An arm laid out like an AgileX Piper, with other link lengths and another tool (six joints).
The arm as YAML. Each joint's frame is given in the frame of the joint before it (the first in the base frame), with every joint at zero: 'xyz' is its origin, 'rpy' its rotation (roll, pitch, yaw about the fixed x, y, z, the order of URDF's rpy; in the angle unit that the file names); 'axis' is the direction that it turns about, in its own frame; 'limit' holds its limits. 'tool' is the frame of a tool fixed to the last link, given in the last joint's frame.
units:
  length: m
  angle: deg
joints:
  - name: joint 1
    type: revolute
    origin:
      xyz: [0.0, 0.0, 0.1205]
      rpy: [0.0, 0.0, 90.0]
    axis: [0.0, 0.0, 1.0]
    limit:
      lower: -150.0
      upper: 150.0
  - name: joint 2
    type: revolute
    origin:
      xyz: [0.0, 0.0, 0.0]
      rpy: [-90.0, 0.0, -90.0]
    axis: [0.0, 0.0, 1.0]
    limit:
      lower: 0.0
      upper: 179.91
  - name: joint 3
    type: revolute
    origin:
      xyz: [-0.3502, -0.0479, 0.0]
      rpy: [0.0, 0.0, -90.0]
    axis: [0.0, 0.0, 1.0]
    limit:
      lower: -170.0
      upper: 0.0
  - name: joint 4
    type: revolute
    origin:
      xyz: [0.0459, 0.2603, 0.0]
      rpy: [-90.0, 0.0, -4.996]
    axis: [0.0, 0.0, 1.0]
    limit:
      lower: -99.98
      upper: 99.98
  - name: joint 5
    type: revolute
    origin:
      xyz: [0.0, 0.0, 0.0]
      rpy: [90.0, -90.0, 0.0]
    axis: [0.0, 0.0, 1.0]
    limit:
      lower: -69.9
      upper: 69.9
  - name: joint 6
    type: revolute
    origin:
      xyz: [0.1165, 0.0, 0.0]
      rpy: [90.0, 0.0, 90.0]
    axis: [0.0, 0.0, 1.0]
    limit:
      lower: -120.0
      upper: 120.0
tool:
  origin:
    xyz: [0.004, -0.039, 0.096]
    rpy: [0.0, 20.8, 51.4]
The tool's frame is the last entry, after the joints.
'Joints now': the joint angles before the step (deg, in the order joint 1, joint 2, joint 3, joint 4, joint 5, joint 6). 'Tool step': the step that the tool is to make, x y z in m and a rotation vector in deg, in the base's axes. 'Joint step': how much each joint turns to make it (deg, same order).
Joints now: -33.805 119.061 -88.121 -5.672 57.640 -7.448
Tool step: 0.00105 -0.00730 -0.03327 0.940 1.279 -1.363
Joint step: -0.630 4.010 0.001 -0.172 -2.351 1.031
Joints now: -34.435 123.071 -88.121 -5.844 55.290 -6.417
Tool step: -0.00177 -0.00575 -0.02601 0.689 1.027 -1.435
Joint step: -0.630 3.095 -0.002 -0.230 -1.774 1.089
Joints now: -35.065 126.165 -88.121 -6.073 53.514 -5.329
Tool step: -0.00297 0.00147 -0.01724 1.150 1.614 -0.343
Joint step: -0.058 2.006 0.000 0.000 0.000 0.287
